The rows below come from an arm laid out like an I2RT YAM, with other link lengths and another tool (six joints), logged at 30 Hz.
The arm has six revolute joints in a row. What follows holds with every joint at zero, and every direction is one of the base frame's.
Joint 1 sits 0.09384 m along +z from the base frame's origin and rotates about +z.
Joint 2 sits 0.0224 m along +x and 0.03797 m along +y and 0.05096 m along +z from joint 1 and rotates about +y.
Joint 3 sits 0.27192 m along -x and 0.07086 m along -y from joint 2 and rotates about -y.
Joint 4 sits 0.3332 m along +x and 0.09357 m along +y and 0.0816 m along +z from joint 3 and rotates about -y.
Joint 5 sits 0.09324 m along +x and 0.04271 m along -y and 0.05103 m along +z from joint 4 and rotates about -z.
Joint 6 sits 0.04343 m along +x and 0.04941 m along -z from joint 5 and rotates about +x.
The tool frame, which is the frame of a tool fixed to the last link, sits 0.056 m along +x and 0.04 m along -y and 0.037 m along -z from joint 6; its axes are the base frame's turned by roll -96.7, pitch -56.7 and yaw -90 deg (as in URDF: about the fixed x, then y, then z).
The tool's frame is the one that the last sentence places.
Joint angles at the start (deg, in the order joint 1, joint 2, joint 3, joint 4, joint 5, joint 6): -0.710, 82.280, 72.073, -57.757, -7.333, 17.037
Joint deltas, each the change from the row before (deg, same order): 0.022, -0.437, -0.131, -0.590, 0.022, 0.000; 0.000, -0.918, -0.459, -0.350, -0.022, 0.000; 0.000, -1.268, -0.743, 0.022, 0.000, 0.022; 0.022, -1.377, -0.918, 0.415, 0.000, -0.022; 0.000, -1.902, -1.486, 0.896, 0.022, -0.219; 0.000, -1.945, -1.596, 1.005, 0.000, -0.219; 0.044, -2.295, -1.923, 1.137, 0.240, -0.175; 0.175, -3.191, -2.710, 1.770, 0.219, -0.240; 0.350, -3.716, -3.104, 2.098, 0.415, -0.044; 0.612, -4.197, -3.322, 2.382, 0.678, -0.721; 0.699, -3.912, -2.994, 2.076, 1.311, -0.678; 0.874, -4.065, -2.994, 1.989, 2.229, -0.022
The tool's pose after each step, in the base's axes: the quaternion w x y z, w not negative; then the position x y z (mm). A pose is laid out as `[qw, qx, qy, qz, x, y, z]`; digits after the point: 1 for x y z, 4 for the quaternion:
[0.0837, -0.8961, 0.4190, -0.1203, 356.3, -0.8, 238.8]
[0.0842, -0.8960, 0.4189, -0.1211, 352.1, -0.7, 240.9]
[0.0862, -0.8953, 0.4186, -0.1254, 347.8, -0.7, 243.3]
[0.0893, -0.8945, 0.4176, -0.1323, 344.2, -0.5, 245.3]
[0.0934, -0.8937, 0.4149, -0.1430, 339.8, -0.7, 246.7]
[0.0978, -0.8927, 0.4121, -0.1540, 335.4, -0.8, 247.5]
[0.1010, -0.8911, 0.4096, -0.1669, 329.9, -1.1, 247.9]
[0.1070, -0.8889, 0.4049, -0.1855, 322.9, -0.6, 247.9]
[0.1138, -0.8853, 0.4003, -0.2077, 315.2, 0.6, 247.8]
[0.1195, -0.8826, 0.3886, -0.2359, 307.5, 2.1, 248.4]
[0.1200, -0.8789, 0.3789, -0.2638, 300.3, 2.9, 249.1]
[0.1165, -0.8712, 0.3760, -0.2935, 292.3, 3.2, 249.9]

